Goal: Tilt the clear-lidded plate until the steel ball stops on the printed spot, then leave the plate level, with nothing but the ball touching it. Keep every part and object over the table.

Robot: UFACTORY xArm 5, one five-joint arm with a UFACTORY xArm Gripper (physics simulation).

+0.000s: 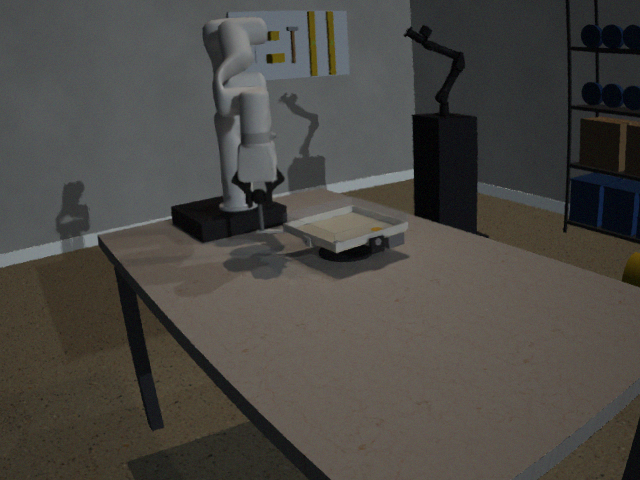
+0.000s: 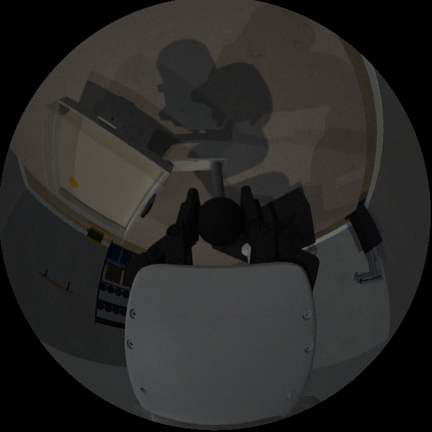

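The clear-lidded plate (image 1: 330, 243) (image 2: 117, 132), a shallow pale tray with raised walls, stands over a round black base (image 1: 343, 253). I cannot tell any slight tilt. The orange printed spot (image 1: 376, 228) (image 2: 73, 182) lies off-centre, toward the side away from my gripper. I cannot make out the steel ball. A grey bar (image 2: 195, 164) runs from the plate's near corner to an upright post (image 1: 261, 217) (image 2: 217, 177), topped by a black ball knob (image 1: 258, 196) (image 2: 221, 221). My gripper (image 1: 258, 198) (image 2: 219, 198) is shut on this knob, one finger on each side.
A dark block and a grey block (image 1: 396, 239) sit at the plate's far side, close to its wall. The robot's black base (image 1: 206, 227) stands at the back left of the table (image 1: 403, 330), behind the gripper. Shadows of the arm and handle fall beside the plate.
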